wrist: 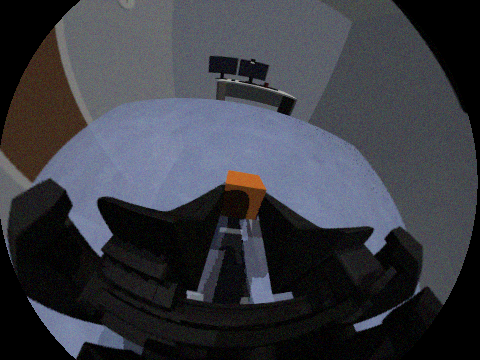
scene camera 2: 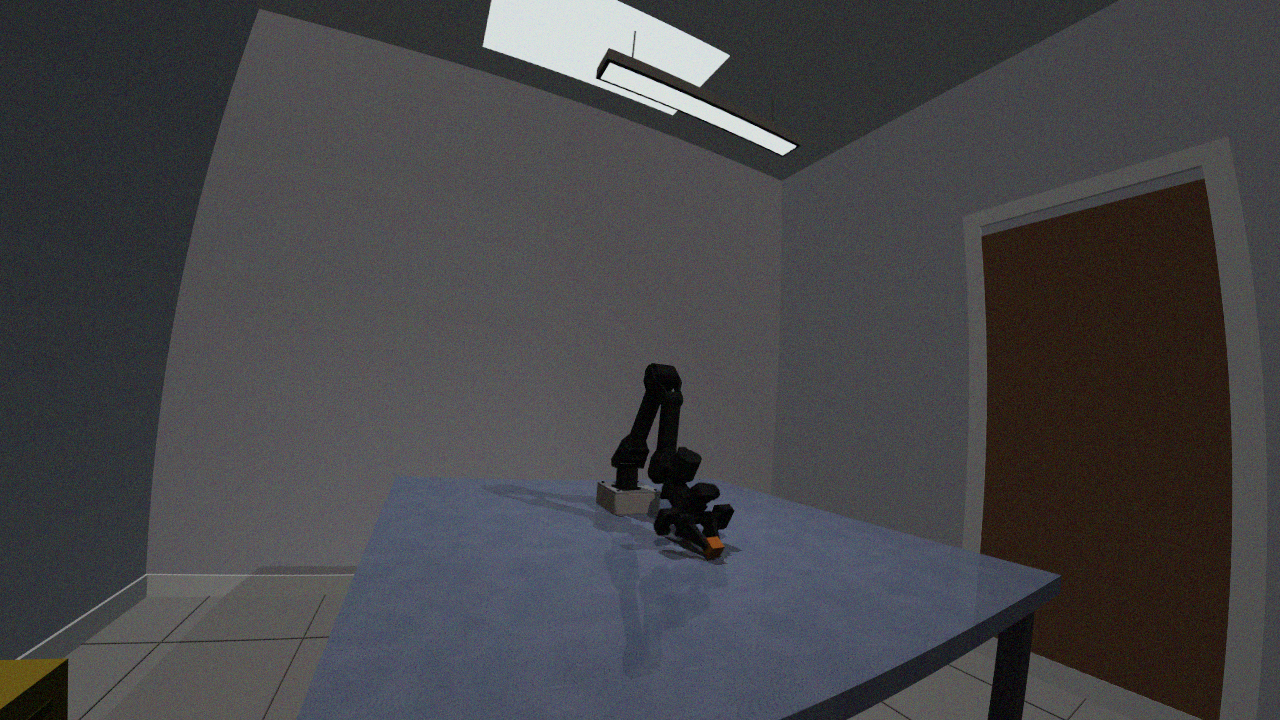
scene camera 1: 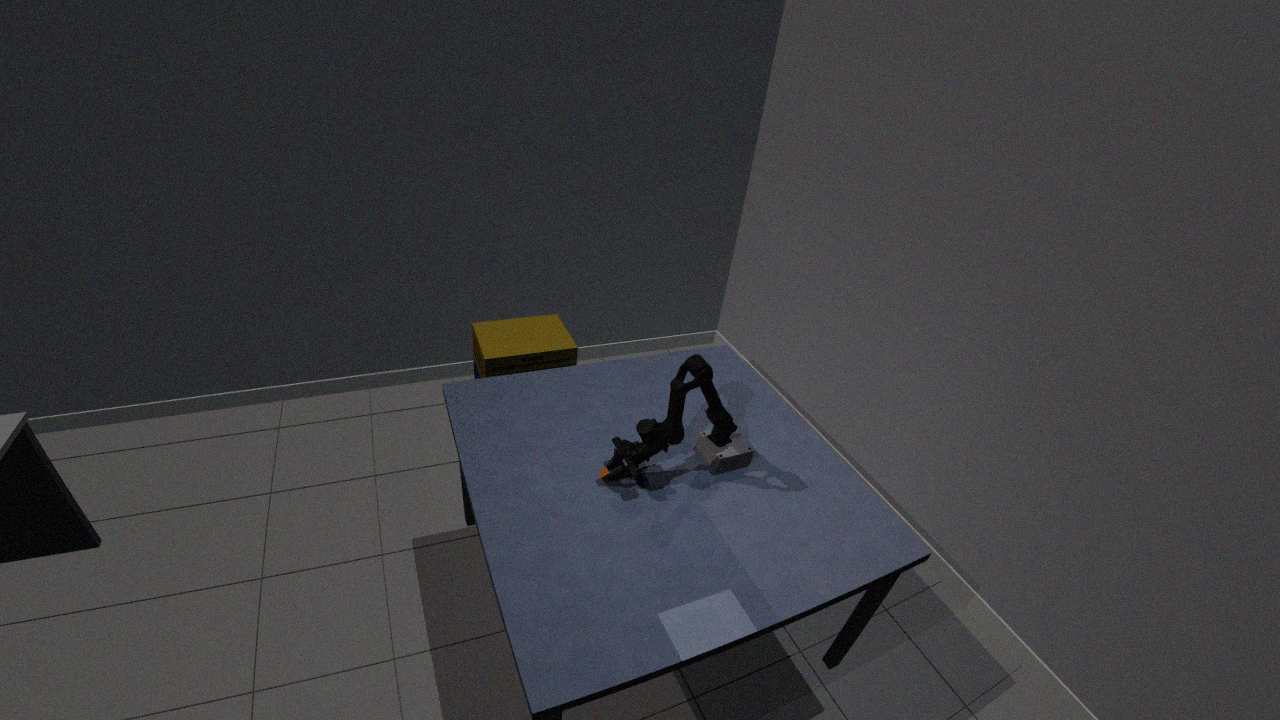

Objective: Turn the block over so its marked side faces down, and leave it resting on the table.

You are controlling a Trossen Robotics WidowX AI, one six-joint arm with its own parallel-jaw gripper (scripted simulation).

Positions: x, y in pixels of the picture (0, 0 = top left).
my gripper: holds a block [wrist: 243, 194]
